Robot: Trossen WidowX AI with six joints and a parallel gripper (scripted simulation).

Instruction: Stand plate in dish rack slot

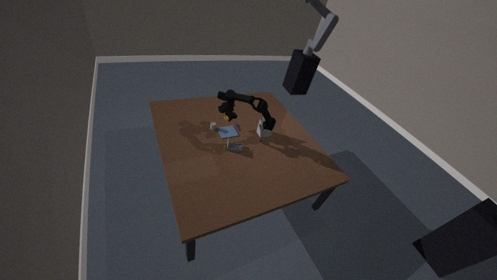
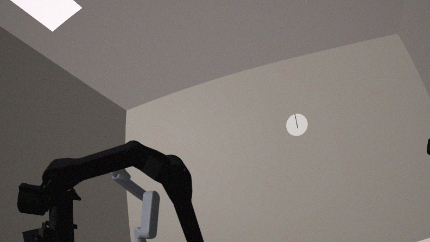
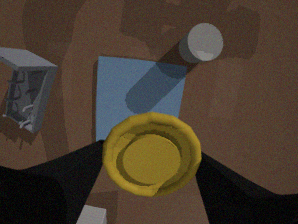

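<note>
Right now the grey wire dish rack is 20 mm behind my gripper tip, 210 mm to the left of it and 100 mm below it. Round my gripper tip: yellow plate 10 mm above; blue mat 10 mm behind, 20 mm to the left, 120 mm below; white cup 100 mm ahead, 40 mm to the right, 100 mm below.
</note>
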